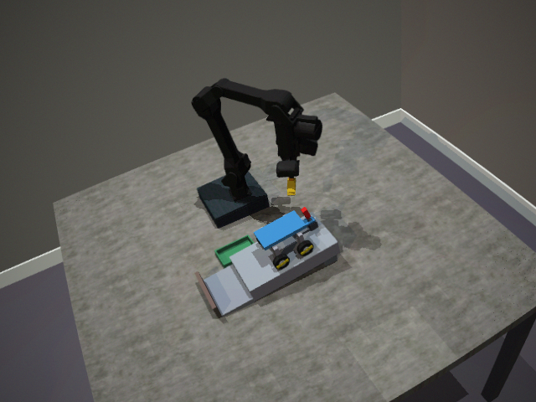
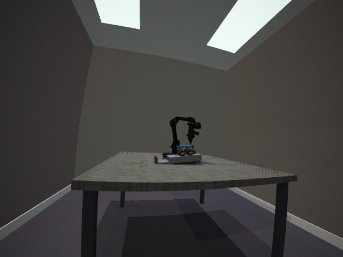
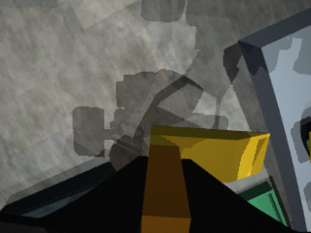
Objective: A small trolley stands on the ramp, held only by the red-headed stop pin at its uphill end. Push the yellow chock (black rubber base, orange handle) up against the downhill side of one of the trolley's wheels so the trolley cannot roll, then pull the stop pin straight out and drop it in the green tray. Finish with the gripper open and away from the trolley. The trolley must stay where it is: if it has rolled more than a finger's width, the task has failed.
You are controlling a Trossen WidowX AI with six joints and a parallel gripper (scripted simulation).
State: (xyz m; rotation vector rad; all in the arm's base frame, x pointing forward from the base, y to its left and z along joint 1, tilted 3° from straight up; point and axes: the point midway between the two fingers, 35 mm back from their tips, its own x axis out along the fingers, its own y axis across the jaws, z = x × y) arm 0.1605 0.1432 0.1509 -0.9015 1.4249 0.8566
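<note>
The yellow chock lies 2 cm ahead of my gripper tip, 1 cm to the right of it and 1 cm below it. The rest, counted from my gripper tip: red-headed stop pin: 14 cm ahead, 2 cm to the right, 5 cm below; then green tray: 6 cm ahead, 23 cm to the right, 18 cm below; then blue-decked trolley: 17 cm ahead, 11 cm to the right, 6 cm below.
</note>
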